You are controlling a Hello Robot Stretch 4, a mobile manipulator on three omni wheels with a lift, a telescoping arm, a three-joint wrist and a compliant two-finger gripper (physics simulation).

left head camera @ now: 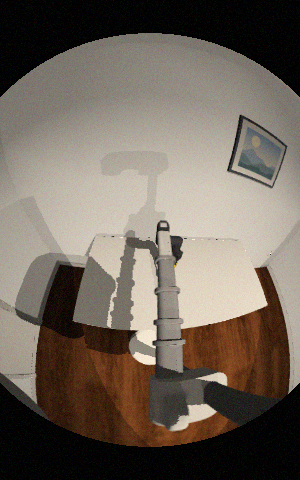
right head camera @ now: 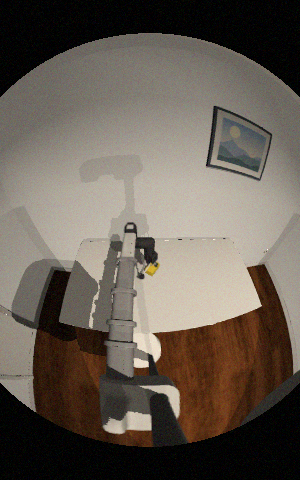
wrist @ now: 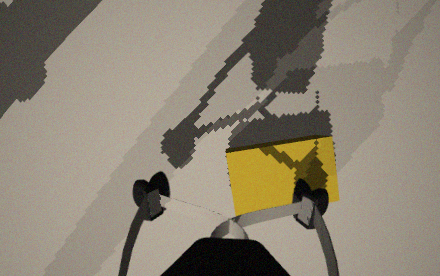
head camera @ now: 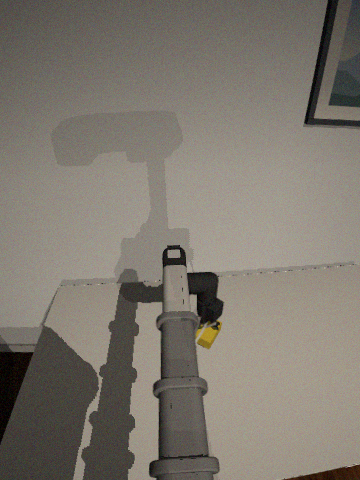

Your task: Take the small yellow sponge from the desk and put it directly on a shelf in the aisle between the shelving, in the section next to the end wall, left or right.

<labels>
One and the same spot on a white desk: (left head camera: 116, 290) is (head camera: 100, 396).
</labels>
